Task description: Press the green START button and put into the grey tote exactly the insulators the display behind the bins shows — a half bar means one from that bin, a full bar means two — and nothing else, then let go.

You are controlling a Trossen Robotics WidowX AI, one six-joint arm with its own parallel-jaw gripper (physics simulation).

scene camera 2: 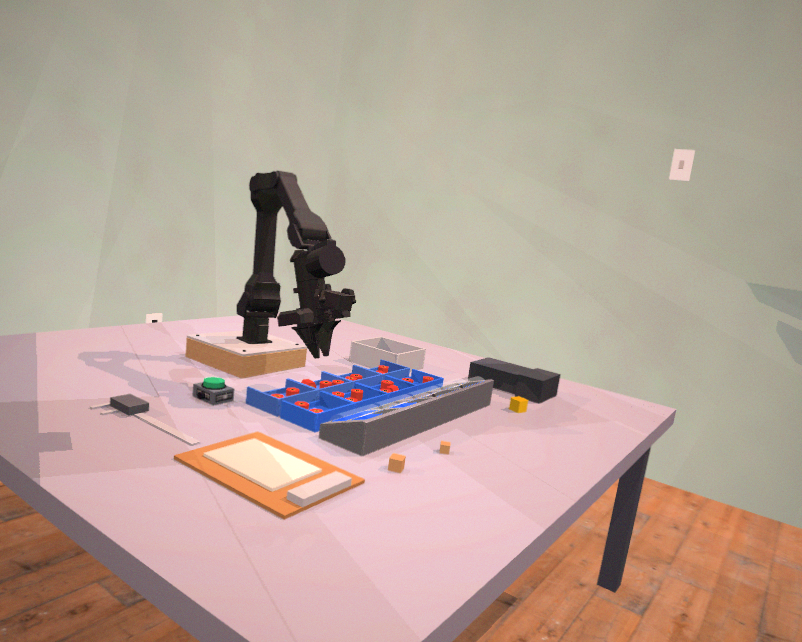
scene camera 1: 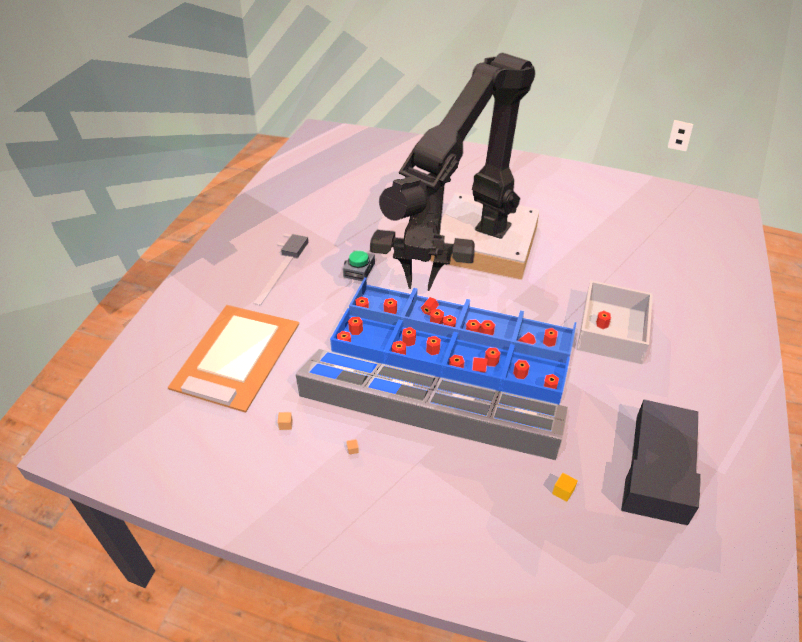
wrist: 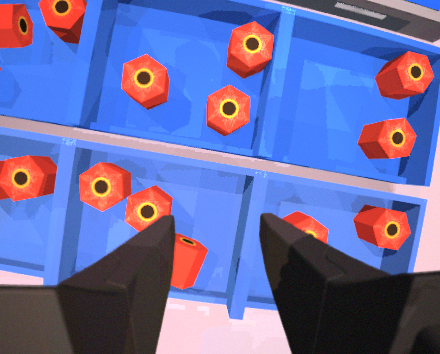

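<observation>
My gripper (scene camera 1: 420, 288) (scene camera 2: 321, 355) (wrist: 217, 225) is partly open and empty, above the back row of the blue bins (scene camera 1: 528, 386) (scene camera 2: 301, 416), near the divider between the two leftmost back bins in scene camera 1. There, the left back bin holds two red insulators, its neighbour three; the left front bin two, its neighbour three. The display (scene camera 1: 428, 413) (scene camera 2: 428, 416) shows, in its leftmost panel, a full upper and half lower blue bar; the second panel has a half lower bar. Other bars look dark. One insulator (scene camera 1: 603, 319) stands in the grey tote (scene camera 1: 612, 346). The START button (scene camera 1: 359, 258) (scene camera 2: 214, 382) is green.
A black block (scene camera 1: 662, 461) (scene camera 2: 513, 380) stands right of the display. An orange clipboard (scene camera 1: 270, 354) (scene camera 2: 193, 457) lies to the left. A yellow cube (scene camera 1: 564, 487) and two small orange cubes lie in front. A dark plug-like object (scene camera 1: 294, 245) lies beyond the clipboard.
</observation>
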